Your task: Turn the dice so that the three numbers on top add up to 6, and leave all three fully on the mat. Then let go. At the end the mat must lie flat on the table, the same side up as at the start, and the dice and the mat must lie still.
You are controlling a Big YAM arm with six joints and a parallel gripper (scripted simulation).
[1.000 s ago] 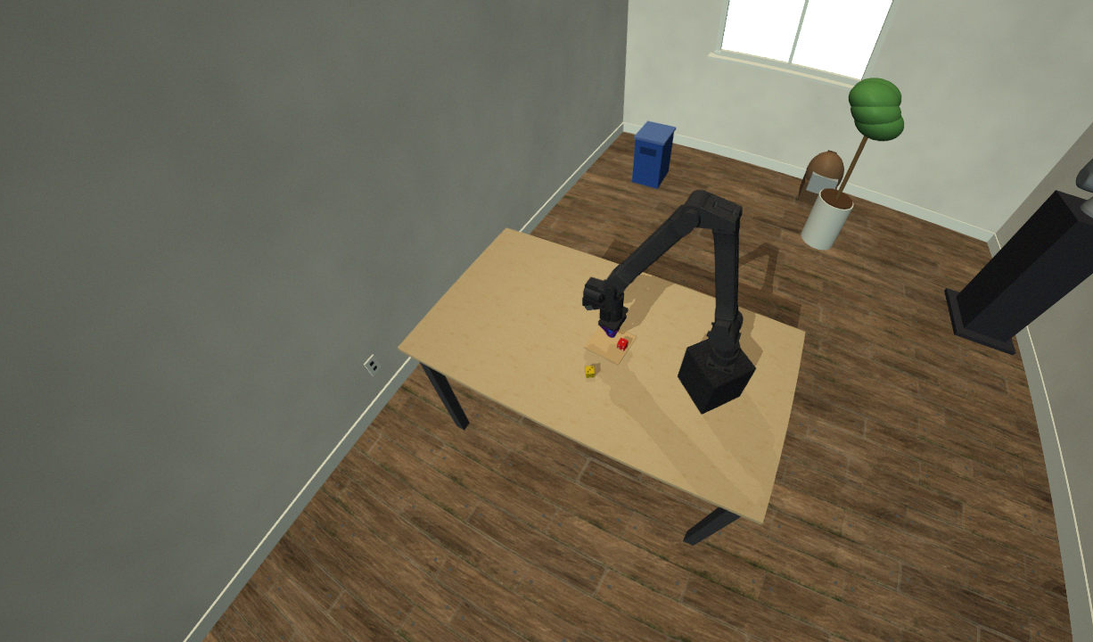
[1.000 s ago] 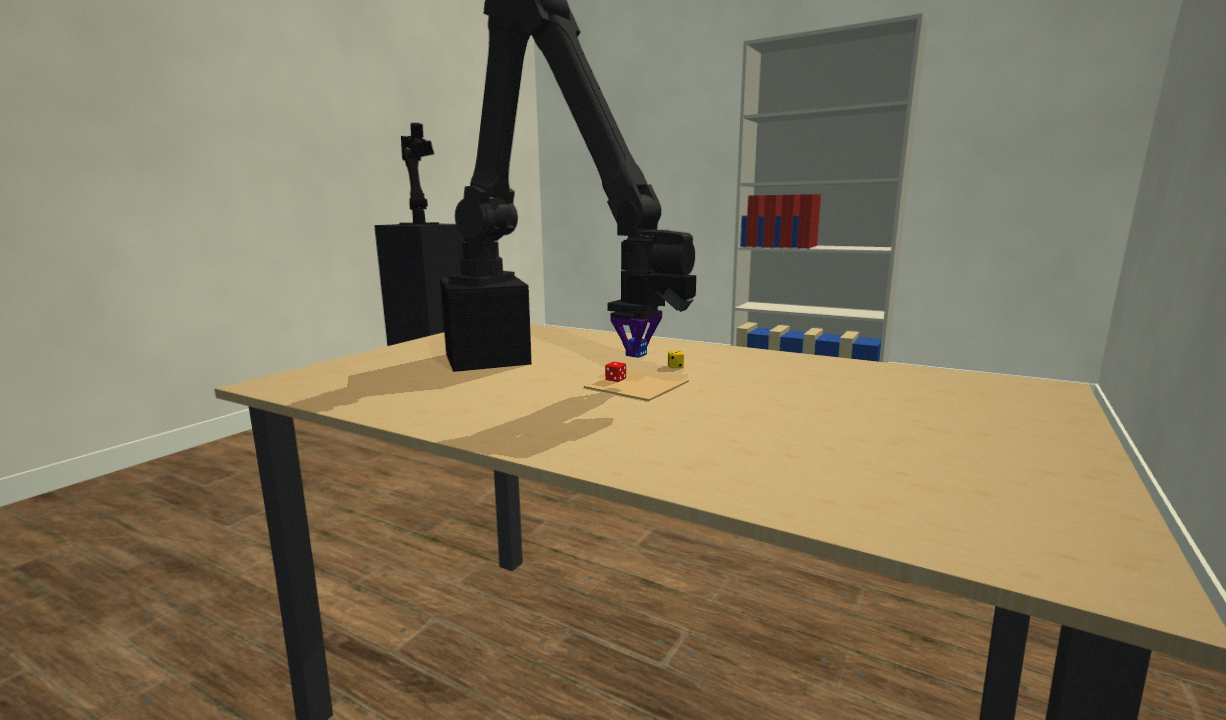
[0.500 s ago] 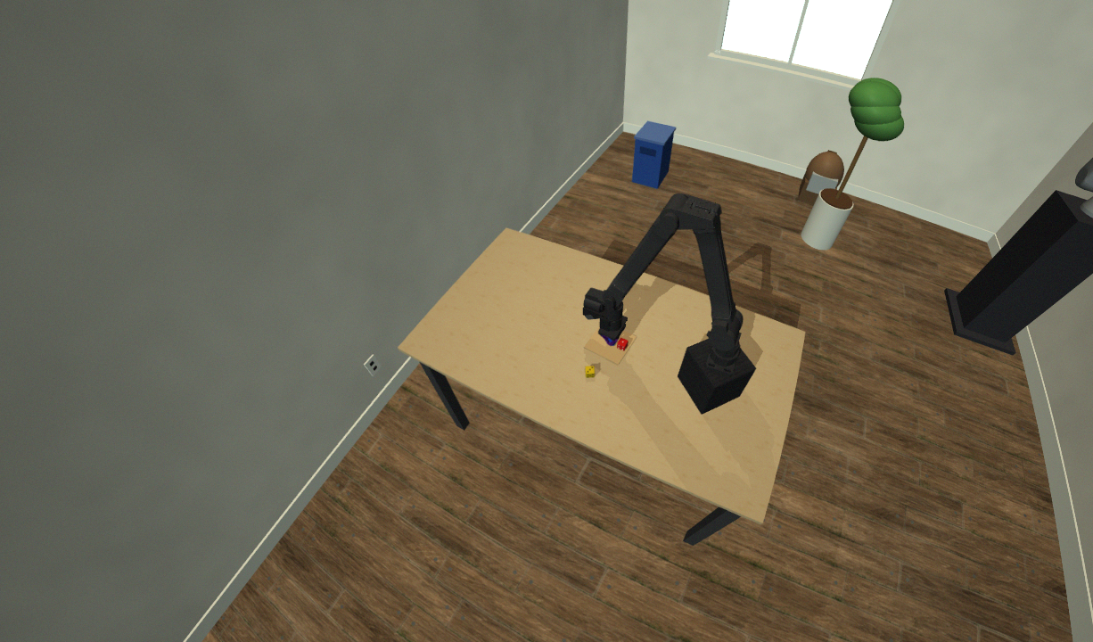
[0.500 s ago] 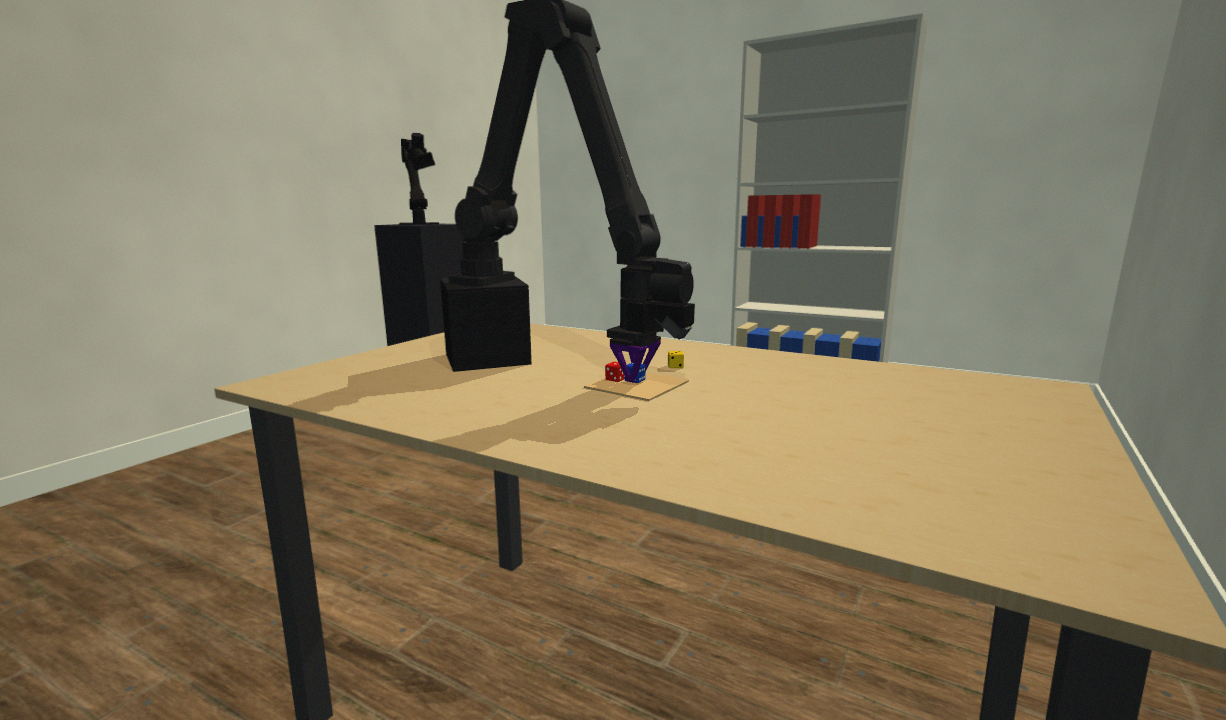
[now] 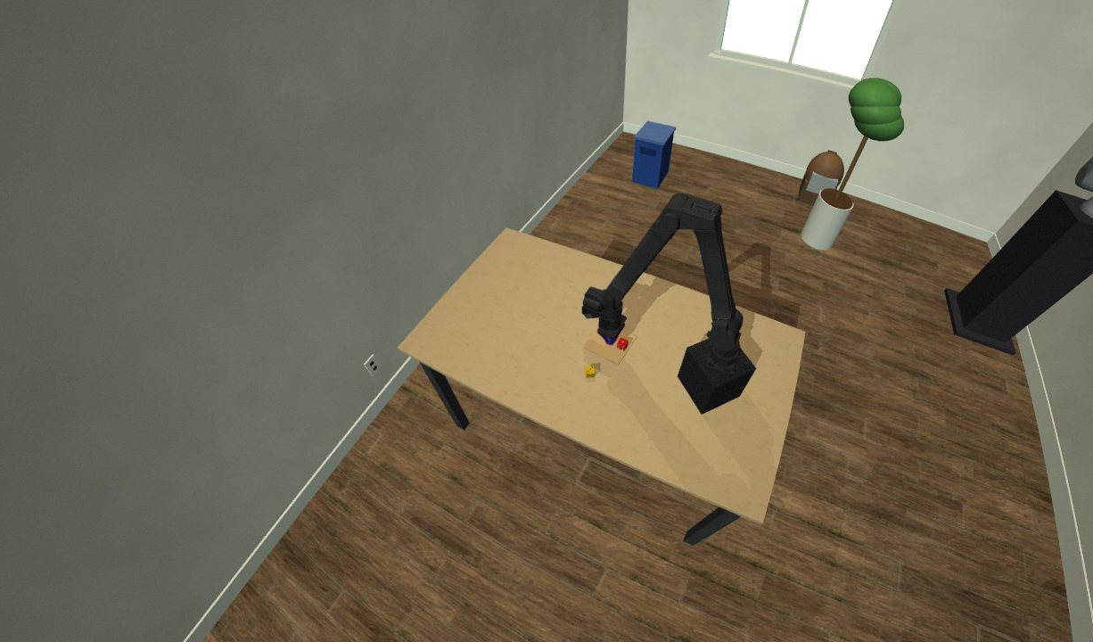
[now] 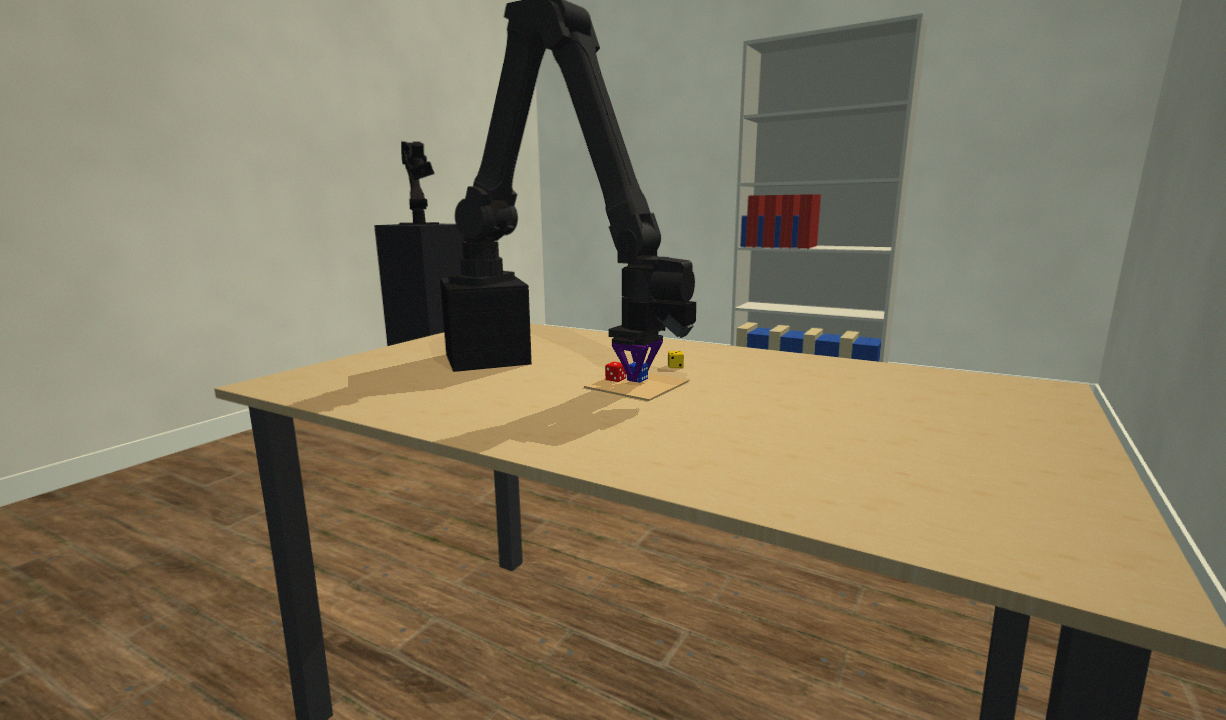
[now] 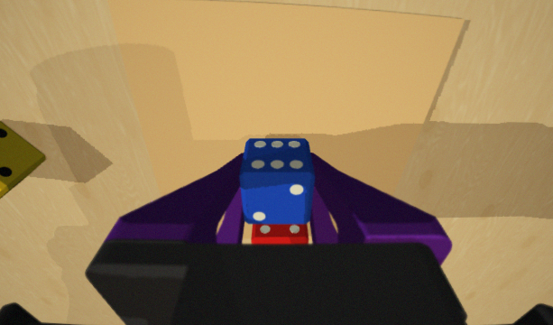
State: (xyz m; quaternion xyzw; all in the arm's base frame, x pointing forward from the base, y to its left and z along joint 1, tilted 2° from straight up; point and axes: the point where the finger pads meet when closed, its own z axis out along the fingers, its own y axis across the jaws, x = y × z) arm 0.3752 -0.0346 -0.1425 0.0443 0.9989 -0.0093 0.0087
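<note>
Right now my hand is 10 mm below the blue die. From my hand the other things lie so: red die 50 mm behind; yellow die 150 mm to the left, 20 mm ahead; tan mat 20 mm below.
</note>
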